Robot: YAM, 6 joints.
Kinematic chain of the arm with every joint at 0, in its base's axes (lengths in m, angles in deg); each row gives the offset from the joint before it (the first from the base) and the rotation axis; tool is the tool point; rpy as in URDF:
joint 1: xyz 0 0 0.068 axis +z
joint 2: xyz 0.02 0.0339 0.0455 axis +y
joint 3: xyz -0.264 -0.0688 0 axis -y
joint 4: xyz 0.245 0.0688 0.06 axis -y
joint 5: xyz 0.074 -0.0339 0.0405 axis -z
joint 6: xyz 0.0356 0 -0.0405 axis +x
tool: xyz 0 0 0 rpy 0 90 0
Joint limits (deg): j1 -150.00..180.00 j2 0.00..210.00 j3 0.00..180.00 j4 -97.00..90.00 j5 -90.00..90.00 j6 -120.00..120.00
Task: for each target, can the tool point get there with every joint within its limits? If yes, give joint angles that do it. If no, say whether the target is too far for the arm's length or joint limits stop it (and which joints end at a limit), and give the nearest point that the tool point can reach.
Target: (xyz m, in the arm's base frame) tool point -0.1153 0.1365 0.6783
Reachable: yes | joints 119.06 99.31 163.34 -19.79 -75.67 60.41
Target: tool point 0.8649 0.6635 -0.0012
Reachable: no: too far | nearest point 0.5096 0.3909 0.0468 | short by 0.450 m
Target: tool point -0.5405 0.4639 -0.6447
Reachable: no: too far | nearest point -0.3521 0.3022 -0.3093 | short by 0.417 m
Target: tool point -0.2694 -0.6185 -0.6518
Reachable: no: too far | nearest point -0.1799 -0.4131 -0.3187 | short by 0.401 m
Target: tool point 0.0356 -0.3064 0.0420
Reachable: yes | joints -88.87 118.12 39.70 24.03 -56.02 -31.31
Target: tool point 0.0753 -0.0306 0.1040
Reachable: yes | joints -25.64 74.41 18.47 -64.21 -8.10 27.26
